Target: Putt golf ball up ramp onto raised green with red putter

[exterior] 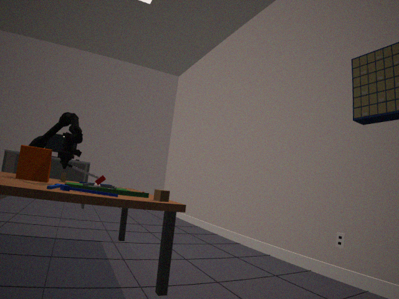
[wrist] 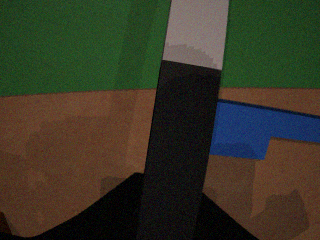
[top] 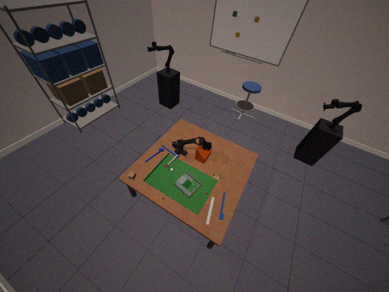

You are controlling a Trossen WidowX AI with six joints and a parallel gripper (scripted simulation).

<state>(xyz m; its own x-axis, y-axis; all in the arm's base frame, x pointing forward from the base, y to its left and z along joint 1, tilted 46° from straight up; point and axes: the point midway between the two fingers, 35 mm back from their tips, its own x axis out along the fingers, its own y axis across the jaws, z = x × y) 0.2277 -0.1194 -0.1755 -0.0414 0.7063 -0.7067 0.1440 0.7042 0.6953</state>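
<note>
Right now the red putter is 12 cm ahead of my gripper tip and 1 cm to the right of it. The rest, counted from my gripper tip: white golf ball 21 cm ahead, 3 cm to the left, 8 cm below; then green mat 25 cm ahead, 20 cm to the left, 10 cm below; then small wooden cube 54 cm ahead, 29 cm to the right, 7 cm below.
</note>
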